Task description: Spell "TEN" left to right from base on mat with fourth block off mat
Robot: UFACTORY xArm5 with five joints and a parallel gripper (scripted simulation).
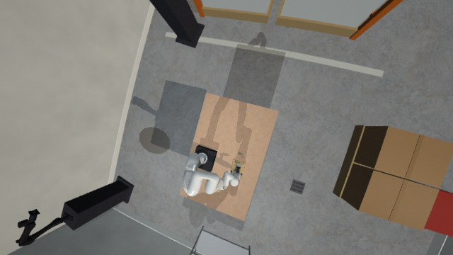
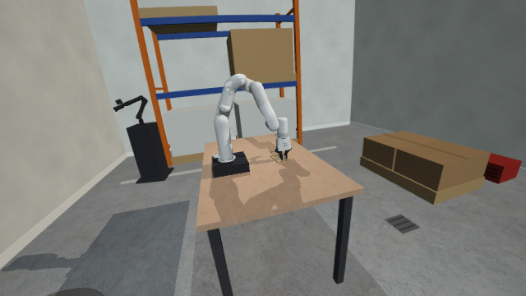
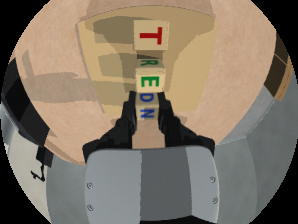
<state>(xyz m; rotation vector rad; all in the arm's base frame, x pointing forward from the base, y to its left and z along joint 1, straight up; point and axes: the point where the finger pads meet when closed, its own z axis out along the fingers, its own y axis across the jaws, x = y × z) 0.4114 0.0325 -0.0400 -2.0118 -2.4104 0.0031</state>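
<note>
My hand is 40 mm to the right of the tan mat and 20 mm above it.
</note>
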